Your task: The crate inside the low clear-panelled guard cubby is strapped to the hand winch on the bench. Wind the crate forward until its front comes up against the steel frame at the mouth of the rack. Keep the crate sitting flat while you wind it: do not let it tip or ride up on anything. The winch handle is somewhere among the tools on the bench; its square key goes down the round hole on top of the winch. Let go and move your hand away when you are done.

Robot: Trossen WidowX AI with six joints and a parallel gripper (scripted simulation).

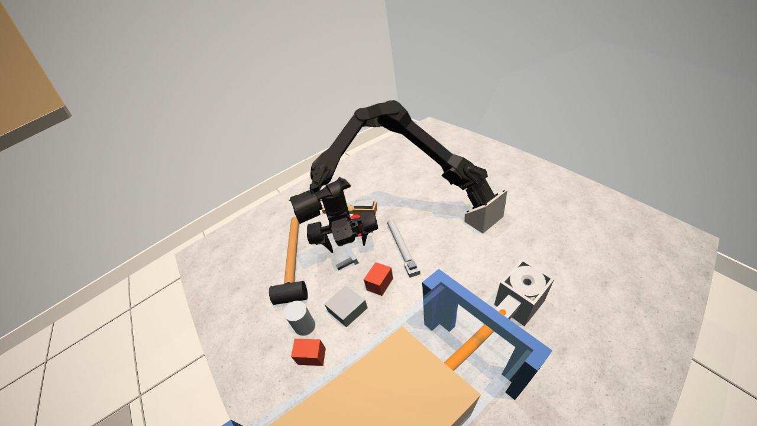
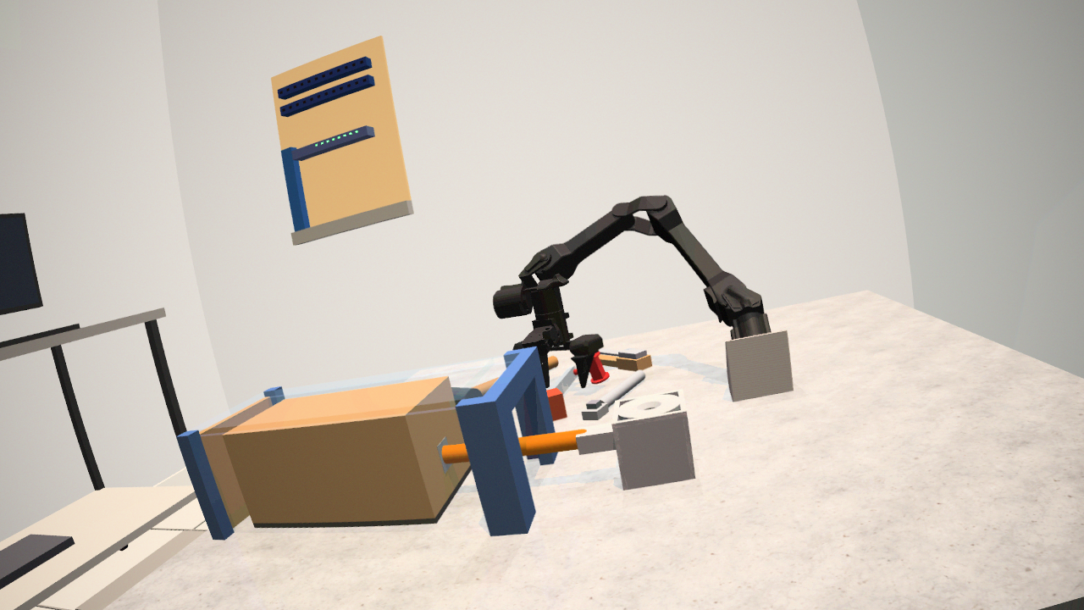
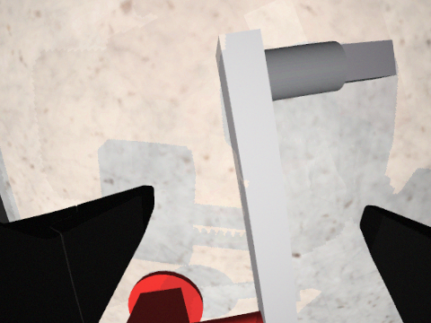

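The red knob is 50 mm behind my gripper tip, 40 mm to the right of it and 20 mm above it. Round my gripper tip: brush (140 mm to the right, 100 mm behind, 10 mm above); grey block (170 mm to the left, 110 mm ahead, 10 mm above); crank handle (10 mm to the right, 10 mm behind, 10 mm above).
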